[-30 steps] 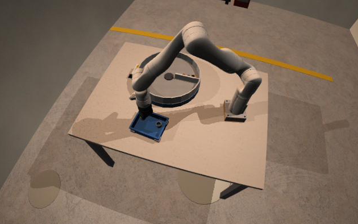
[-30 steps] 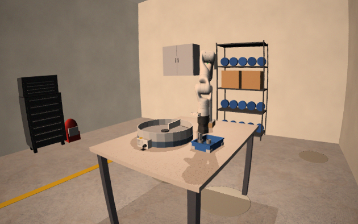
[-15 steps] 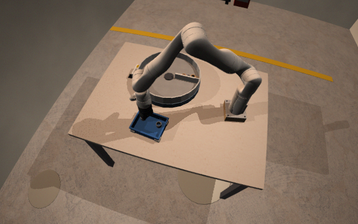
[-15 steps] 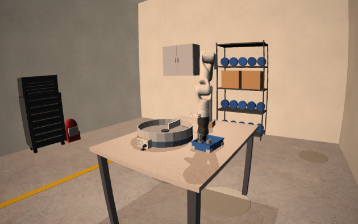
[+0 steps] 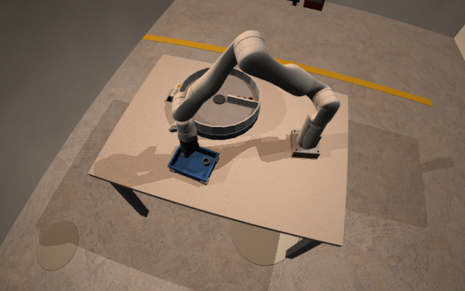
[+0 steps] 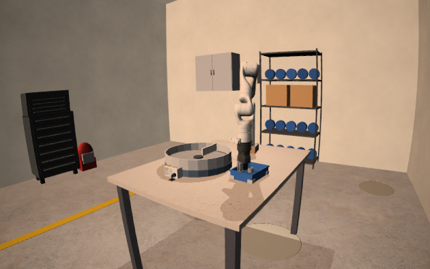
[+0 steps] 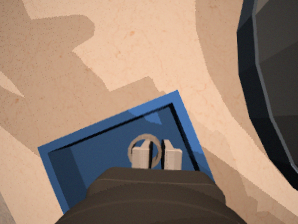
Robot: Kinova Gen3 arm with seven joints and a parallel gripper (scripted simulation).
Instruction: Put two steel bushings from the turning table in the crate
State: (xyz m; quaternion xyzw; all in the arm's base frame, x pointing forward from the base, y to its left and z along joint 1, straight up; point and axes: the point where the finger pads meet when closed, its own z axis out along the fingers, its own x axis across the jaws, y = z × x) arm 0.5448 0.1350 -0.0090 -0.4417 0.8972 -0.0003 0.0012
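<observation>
The blue crate is 4 cm to the left of my hand, 4 cm behind it and 2 cm below it.
</observation>
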